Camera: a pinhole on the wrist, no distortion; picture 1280 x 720 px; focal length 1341.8 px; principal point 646.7 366.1 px. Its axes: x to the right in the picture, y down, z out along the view. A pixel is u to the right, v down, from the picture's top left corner.
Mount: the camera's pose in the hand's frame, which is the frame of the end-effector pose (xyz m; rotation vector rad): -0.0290 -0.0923 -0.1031 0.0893 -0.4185 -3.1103
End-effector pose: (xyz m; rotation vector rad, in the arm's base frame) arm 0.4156 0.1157 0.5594 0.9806 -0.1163 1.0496
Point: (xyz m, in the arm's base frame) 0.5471 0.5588 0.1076
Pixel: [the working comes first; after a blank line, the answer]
In the camera's frame: -0.1396 0.1056 -0.4935

behind the camera
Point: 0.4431 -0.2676 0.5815
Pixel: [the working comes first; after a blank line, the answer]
In the camera's frame: 0.1802 0.0759 0.4093

1237.5 614.9
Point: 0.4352 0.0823 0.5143
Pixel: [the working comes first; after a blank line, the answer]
In the camera's frame: -0.0003 -0.0145 0.1157

643.1 197.5
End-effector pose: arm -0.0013 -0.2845 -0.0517 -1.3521 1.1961 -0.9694
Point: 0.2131 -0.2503 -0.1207
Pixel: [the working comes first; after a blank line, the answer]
In the camera's frame: -0.0569 -0.0403 0.3478

427.1 210.4
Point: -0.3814 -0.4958 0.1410
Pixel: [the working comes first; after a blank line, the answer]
In the camera's frame: -0.1385 -0.0382 -0.3418

behind the camera
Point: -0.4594 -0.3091 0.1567
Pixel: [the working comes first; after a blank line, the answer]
In the camera's frame: 0.0617 -0.0512 -0.3723

behind the camera
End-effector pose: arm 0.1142 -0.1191 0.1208 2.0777 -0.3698 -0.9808
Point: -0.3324 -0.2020 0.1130
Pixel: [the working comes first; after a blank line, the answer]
In the camera's frame: 0.1869 0.0237 0.5087

1139.6 428.7
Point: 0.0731 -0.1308 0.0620
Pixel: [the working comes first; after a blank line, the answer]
In the camera's frame: -0.0484 -0.0076 0.1685

261.0 305.9
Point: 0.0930 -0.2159 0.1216
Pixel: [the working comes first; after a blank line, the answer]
In the camera's frame: -0.0784 -0.1036 0.2011

outside the picture
